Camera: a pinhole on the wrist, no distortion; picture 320 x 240 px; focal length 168.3 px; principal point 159.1 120.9 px. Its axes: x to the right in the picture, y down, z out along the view. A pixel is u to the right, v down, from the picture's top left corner.
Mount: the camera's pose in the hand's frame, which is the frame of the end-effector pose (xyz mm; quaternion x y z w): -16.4 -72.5 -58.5 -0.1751 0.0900 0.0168 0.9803
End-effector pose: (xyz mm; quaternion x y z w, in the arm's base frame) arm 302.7 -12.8 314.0 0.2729 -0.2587 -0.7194 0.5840
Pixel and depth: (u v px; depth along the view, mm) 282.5 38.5 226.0
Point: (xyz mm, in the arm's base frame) 92.5 -175.0 341.9
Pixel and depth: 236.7 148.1 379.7
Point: 181.7 -234.1 546.5
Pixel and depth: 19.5 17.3 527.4
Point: -206.5 385.6 653.0
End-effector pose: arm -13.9 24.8 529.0 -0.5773 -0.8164 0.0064 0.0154
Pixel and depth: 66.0 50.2 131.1
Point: -70.7 -59.1 435.8
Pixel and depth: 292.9 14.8 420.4
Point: -324.1 347.1 182.7
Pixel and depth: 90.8 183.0 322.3
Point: 153.2 -15.5 300.9
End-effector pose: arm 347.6 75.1 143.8 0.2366 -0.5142 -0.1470 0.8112
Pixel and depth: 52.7 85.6 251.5
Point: 94.4 55.1 107.5
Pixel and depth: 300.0 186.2 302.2
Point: 343.9 31.1 479.6
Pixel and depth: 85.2 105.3 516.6
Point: -146.1 87.5 234.1
